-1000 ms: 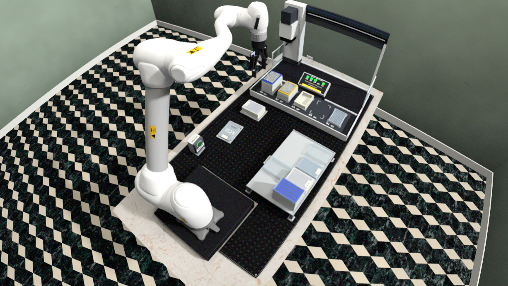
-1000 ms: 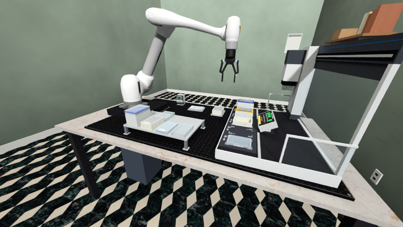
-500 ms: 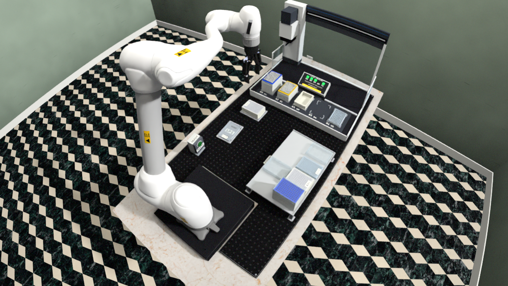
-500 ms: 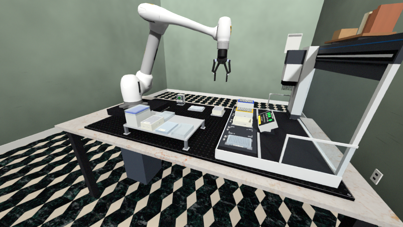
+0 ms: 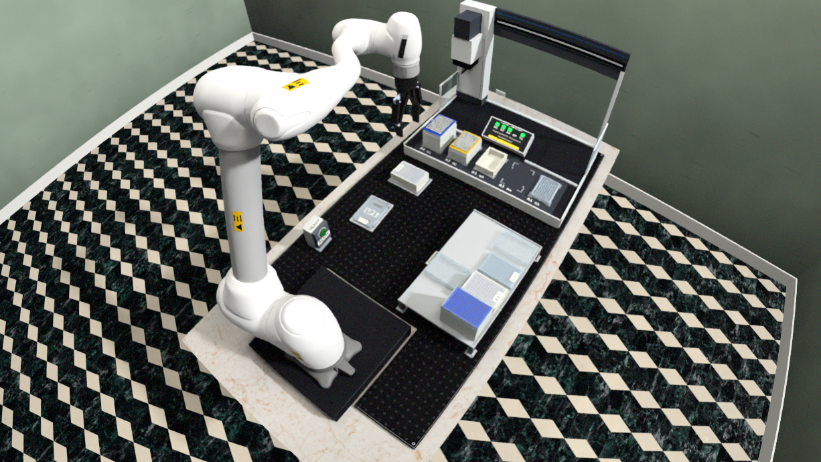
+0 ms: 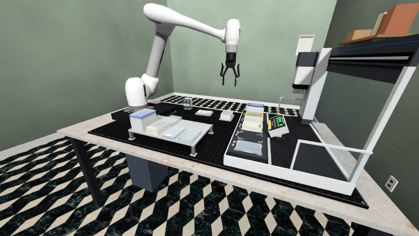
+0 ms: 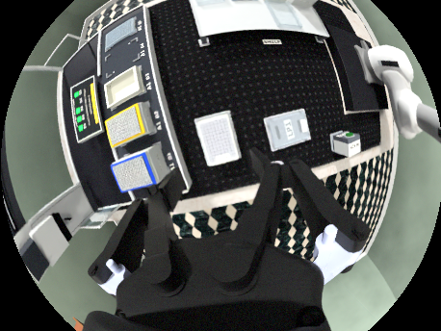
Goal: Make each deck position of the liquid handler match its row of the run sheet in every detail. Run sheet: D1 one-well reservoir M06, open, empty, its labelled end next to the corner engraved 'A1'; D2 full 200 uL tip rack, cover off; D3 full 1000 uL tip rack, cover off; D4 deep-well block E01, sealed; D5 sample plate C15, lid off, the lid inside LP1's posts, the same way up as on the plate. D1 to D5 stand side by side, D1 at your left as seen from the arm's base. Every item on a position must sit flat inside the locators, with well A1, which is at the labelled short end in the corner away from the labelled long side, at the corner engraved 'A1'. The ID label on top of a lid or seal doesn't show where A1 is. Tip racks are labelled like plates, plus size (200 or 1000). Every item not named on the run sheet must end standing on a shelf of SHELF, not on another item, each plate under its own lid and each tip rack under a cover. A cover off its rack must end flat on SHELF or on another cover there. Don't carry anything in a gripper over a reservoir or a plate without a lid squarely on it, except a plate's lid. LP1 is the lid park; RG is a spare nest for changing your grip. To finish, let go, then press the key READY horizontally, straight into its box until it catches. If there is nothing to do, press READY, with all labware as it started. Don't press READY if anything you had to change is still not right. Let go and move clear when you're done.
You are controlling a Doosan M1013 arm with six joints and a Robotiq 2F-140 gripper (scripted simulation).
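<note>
Right now my hand is 30 cm above the grey RG nest. Also, from my hand: yellow-rimmed tip rack 22 cm ahead, 12 cm to the right, 21 cm below; clear lid 22 cm behind, 2 cm to the left, 29 cm below; blue-rimmed tip rack 22 cm ahead, 19 cm below.
</note>
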